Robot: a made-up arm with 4 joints.
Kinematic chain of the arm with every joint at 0, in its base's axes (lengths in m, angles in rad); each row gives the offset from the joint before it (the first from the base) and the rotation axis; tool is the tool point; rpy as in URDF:
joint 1: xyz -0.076 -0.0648 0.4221 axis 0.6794 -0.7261 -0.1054
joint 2: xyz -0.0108 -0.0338 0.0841 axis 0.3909 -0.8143 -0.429
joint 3: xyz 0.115 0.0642 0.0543 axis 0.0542 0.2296 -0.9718
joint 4: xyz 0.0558 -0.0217 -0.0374 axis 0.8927 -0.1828 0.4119
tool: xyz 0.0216 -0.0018 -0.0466 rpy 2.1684 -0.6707 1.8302
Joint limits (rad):
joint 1: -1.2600..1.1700
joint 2: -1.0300..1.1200
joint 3: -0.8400..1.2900
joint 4: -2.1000..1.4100
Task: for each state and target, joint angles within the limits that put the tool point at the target. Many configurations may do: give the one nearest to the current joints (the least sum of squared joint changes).
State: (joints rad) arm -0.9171 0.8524 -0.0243 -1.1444
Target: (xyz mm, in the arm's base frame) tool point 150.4 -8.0 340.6
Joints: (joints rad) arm -1.1362 0.2849 -0.7951 -0.8925
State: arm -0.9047 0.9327 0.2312 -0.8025
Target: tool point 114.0 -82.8 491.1
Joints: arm -0.8123 0.6951 0.3564 -0.7659
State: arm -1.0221 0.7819 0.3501 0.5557
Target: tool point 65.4 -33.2 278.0
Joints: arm -1.2600 0.0209 -0.2577 0.3959
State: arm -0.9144 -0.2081 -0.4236 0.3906
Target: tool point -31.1 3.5 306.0
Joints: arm -0.5008 -0.7969 -0.4803 0.6103
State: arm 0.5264 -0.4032 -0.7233 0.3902
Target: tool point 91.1 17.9 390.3
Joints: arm -0.2974 -0.2321 -0.6191 0.1598
